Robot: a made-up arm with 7 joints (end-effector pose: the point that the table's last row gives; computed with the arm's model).
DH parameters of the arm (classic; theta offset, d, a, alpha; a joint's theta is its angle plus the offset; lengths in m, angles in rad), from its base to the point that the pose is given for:
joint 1: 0 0.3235 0 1.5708
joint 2: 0 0.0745 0 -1.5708
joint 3: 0 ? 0.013 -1.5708
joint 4: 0 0.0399 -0.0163 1.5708
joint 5: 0 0.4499 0 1.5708
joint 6: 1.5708 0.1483 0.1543 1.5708
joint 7: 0 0.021 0 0
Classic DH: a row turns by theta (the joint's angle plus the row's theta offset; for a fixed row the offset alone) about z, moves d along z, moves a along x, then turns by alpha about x.
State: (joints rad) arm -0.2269 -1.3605 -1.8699 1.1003 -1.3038 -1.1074 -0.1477
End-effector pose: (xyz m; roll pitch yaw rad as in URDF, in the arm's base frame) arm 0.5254 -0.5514 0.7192 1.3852 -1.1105 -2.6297
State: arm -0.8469 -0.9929 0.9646 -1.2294 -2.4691 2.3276 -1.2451
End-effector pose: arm -0.0284 -0.2863 0.9051 0.1848 0.2789 -0.8023
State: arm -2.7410 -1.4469 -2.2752 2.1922 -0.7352 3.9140 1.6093
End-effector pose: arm -0.2530 0.1327 0.6463 2.7407 -1.0903 -2.4218
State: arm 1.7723 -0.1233 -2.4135 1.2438 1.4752 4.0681 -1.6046
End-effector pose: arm 0.4508 -0.0609 0.6902 -2.1416 -1.1448 2.1419
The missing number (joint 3, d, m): 0.3705
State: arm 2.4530 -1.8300 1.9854 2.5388 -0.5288 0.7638 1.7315
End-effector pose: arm -0.2675 -0.2738 0.4750 -1.7862 0.8990 -2.4649
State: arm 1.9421 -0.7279 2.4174 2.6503 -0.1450 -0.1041 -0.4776
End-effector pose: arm -0.1140 -0.2770 0.3037 -2.5646 0.3089 -1.0448
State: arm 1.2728 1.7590 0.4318 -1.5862 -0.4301 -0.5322 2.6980
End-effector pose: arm 0.3300 -0.3944 -0.1894 -0.1833 -1.1050 1.6104
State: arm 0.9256 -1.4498 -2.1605 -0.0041 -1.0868 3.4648 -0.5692
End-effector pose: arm 0.3537 0.5657 0.3818 3.1212 -0.2282 -1.6644
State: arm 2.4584 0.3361 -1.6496 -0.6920 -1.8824 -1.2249 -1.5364
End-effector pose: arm -0.0665 -0.4369 0.8931 -2.8865 -0.4623 0.1947
